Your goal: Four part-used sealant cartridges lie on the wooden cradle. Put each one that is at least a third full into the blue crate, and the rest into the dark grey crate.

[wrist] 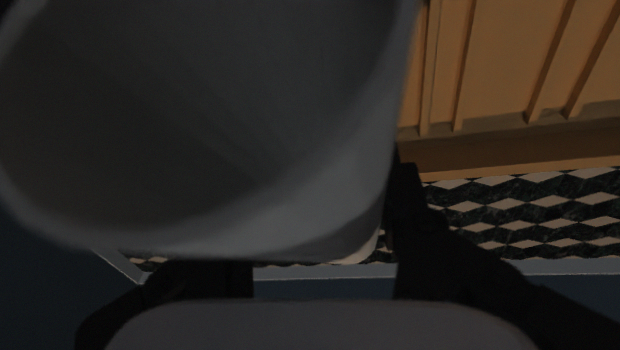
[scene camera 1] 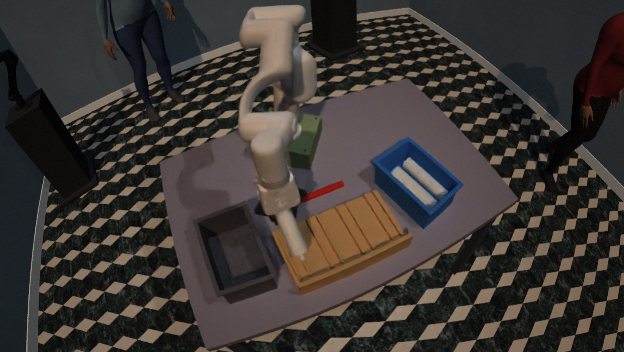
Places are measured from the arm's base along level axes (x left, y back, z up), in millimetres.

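Pixels of known places: gripper, fingertip midpoint: (scene camera 1: 284, 217).
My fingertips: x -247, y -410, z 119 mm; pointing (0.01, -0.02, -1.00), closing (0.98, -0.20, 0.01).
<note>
Ahead of a thing's pixels: the offset from my fingertips to its top centre. Level surfaces: height alone.
My gripper (scene camera 1: 281, 210) (wrist: 324, 166) is shut on a white cartridge (scene camera 1: 292, 232) (wrist: 200, 125), above the left end of the wooden cradle (scene camera 1: 360, 262) (wrist: 505, 65). The cartridge is tilted, its nozzle end over the cradle. Its wide rear end is close to the wrist camera, dark and blurred, so I cannot tell the fill level. Two white cartridges @[dx +485, dy -87, dz -155 mm] (scene camera 1: 414, 186) @[dx +553, dy -83, dz -155 mm] (scene camera 1: 425, 176) lie side by side in the blue crate @[dx +494, dy -76, dz -96 mm] (scene camera 1: 400, 200). No cartridge shows in the dark grey crate @[dx -174, dy +65, dz -96 mm] (scene camera 1: 222, 222), left of the cradle. A fourth cartridge does not show.
A red bar @[dx +194, dy +145, dz -194 mm] (scene camera 1: 324, 192) lies on the table @[dz -216 mm] (scene camera 1: 360, 125) behind the cradle. A green block (scene camera 1: 306, 137) stands near the arm's base. The dark grey crate's wall stands close beside the cradle's left end. People and dark pedestals stand off the table.
</note>
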